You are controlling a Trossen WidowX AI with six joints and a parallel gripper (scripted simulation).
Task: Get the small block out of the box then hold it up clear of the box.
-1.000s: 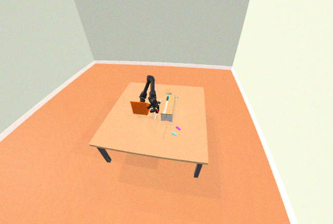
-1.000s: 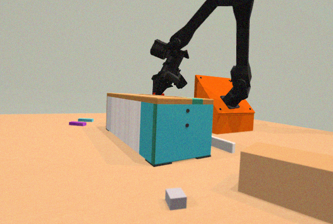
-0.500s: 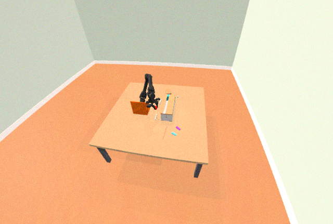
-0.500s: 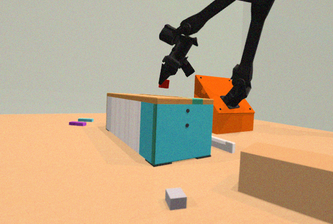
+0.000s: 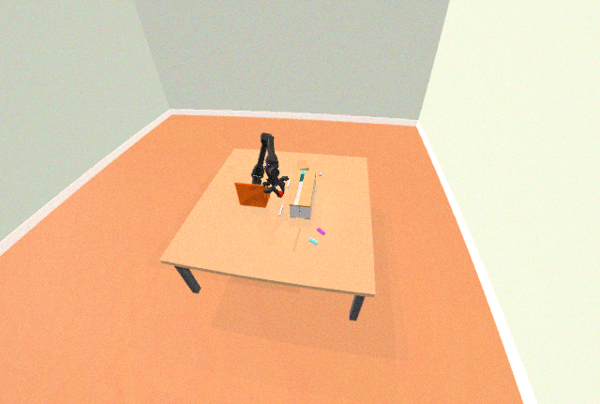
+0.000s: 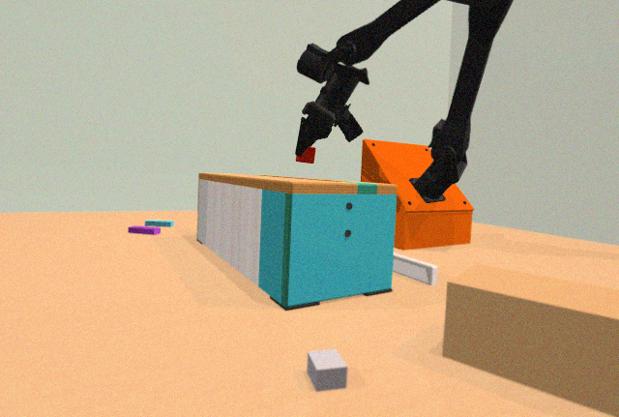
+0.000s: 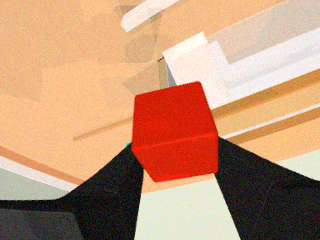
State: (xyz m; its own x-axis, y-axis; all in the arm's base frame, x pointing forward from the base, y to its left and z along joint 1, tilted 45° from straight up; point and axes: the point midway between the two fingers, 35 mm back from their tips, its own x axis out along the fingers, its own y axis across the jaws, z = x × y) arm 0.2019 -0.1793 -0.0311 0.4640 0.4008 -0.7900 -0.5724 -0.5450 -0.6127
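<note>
The red block is 10 mm behind my gripper tip and 10 mm to the left of it. Also, from my gripper tip: long box 90 mm ahead, 150 mm to the left, 110 mm below; then thin wooden stick 120 mm ahead, 220 mm to the right, 170 mm below; then purple bar 270 mm ahead, 150 mm to the right, 170 mm below.
</note>
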